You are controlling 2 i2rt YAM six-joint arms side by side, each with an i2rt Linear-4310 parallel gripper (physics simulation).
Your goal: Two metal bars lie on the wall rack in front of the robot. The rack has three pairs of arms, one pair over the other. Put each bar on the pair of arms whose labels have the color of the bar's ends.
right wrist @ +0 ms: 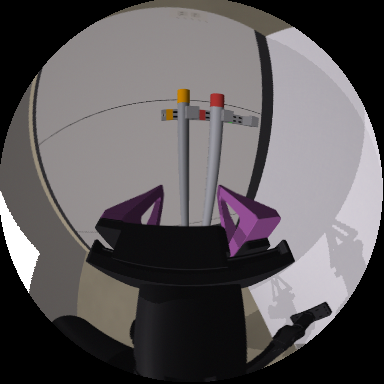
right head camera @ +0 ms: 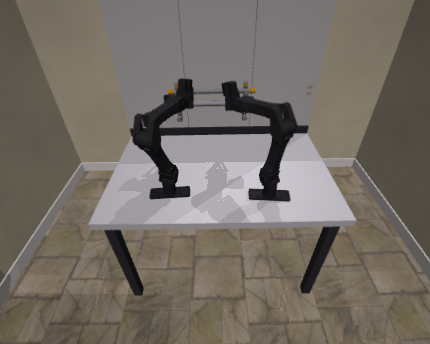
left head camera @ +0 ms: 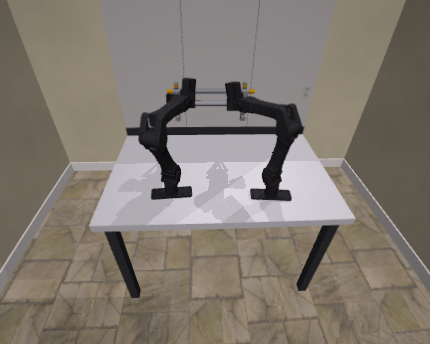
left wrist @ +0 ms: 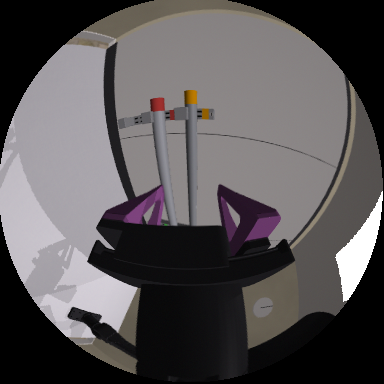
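Pixels of known places: left gripper, between the fingertips: (left wrist: 190, 188); right gripper, between the fingertips: (right wrist: 189, 189); left arm's base, origin of its link: (right head camera: 170, 193) (left head camera: 171, 193); right arm's base, origin of its link: (right head camera: 268, 195) (left head camera: 270, 195).
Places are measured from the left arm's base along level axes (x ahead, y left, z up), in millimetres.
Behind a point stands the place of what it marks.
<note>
The bar with orange ends (left head camera: 210, 91) {x 514, y -249, z 318 mm} (right head camera: 210, 92) {x 511, y -246, z 313 mm} (left wrist: 191, 150) {x 521, y -128, z 318 mm} (right wrist: 183, 150) {x 502, y -374, z 316 mm} lies level on the top pair of rack arms, beside orange labels (left wrist: 205, 114) (right wrist: 169, 114). The bar with red ends (left head camera: 210, 103) {x 502, y -248, z 248 mm} (right head camera: 209, 104) {x 500, y -237, z 243 mm} (left wrist: 159, 135) {x 514, y -91, z 249 mm} (right wrist: 215, 135) {x 489, y -408, z 248 mm} lies on the middle pair, beside red labels (left wrist: 172, 115) (right wrist: 202, 115). My left gripper (left head camera: 188, 92) {x 382, y -118, z 350 mm} (left wrist: 190, 188) {x 382, y -118, z 350 mm} and my right gripper (left head camera: 233, 95) {x 364, y -353, z 335 mm} (right wrist: 189, 189) {x 364, y -353, z 335 mm} are open and empty, a little back from the bars. In the head views my grippers and wrists hide parts of both bars, including the red ends.
The wall rack (left head camera: 242, 117) {x 473, y -447, z 161 mm} (right head camera: 244, 118) {x 469, y -450, z 154 mm} (left wrist: 213, 114) (right wrist: 163, 115) {x 521, y -455, z 355 mm} stands beyond the back edge of the white table (left head camera: 320, 200) {x -129, y -725, z 0 mm} (right head camera: 320, 200) {x -125, y -727, z 0 mm}. Its lowest arms carry no bar. Thin dark lines run up the grey wall above the rack.
</note>
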